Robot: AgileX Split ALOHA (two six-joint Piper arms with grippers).
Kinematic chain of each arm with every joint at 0, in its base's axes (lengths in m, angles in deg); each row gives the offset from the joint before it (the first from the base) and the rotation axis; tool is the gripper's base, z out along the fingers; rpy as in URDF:
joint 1: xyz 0 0 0.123 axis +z
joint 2: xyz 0 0 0 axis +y
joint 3: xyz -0.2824 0 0.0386 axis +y
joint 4: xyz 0.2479 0 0.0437 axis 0.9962 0 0.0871
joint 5: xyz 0 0 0 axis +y
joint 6: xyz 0.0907 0 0.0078 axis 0.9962 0 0.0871
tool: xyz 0 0 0 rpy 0 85 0
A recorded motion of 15 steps. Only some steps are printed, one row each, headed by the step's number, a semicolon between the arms.
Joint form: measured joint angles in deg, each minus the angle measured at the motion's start. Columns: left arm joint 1, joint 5, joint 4, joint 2, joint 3, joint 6; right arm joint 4, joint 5, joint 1, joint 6, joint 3, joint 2.
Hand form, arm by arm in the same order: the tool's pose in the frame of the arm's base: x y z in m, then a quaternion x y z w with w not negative. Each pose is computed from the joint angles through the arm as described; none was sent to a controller.
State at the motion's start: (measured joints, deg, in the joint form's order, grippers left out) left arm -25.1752 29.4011 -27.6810 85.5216 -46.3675 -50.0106; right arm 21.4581 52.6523 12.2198 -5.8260 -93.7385 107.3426
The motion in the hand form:
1: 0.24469 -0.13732 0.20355 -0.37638 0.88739 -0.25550 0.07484; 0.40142 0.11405 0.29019 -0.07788 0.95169 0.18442 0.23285
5: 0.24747 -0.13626 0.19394 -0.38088 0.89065 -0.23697 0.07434; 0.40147 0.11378 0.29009 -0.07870 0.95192 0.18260 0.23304
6: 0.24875 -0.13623 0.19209 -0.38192 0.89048 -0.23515 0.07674; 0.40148 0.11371 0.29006 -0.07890 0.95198 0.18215 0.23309
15: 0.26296 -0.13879 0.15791 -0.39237 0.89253 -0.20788 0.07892; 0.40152 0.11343 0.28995 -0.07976 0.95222 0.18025 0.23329
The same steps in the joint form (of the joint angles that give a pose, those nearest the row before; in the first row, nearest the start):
1: 0.00 0.00 0.91 0.65 0.13 -0.65; -0.04 0.13 0.00 0.00 0.00 0.00
5: 0.00 -0.65 3.41 2.39 0.30 -2.60; -0.27 0.14 0.00 0.00 0.00 0.00
6: 0.00 -1.18 3.79 2.80 0.31 -2.89; -0.33 0.14 0.00 0.00 0.00 0.00
15: 0.00 -6.61 4.81 10.09 0.31 -3.24; -0.57 0.13 0.00 0.00 0.00 0.00

